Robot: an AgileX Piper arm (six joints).
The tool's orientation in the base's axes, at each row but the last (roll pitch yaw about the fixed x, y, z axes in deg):
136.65 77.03 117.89
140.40 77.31 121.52
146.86 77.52 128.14
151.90 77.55 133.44
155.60 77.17 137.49
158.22 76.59 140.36
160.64 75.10 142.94
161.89 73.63 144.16
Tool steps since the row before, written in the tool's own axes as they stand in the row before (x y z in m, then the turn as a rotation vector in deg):
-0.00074 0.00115 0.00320 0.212 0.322 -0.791
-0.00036 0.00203 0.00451 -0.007 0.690 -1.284
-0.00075 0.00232 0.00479 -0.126 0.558 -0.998
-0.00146 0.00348 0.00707 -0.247 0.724 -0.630
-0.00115 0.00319 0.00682 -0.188 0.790 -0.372
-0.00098 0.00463 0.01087 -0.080 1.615 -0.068
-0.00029 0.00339 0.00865 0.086 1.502 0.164
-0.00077 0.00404 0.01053 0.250 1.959 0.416
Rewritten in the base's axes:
0.00346 -0.00005 0.00038 -0.658 0.583 -0.028
0.00494 0.00044 -0.00013 -0.973 1.037 0.321
0.00534 0.00058 0.00014 -0.733 0.806 0.370
0.00795 0.00091 0.00043 -0.317 0.832 0.435
0.00757 0.00082 0.00003 -0.065 0.827 0.331
0.01177 0.00107 -0.00099 0.459 1.535 0.231
0.00914 0.00070 -0.00153 0.604 1.387 0.005
0.01115 0.00072 -0.00173 0.943 1.775 -0.180

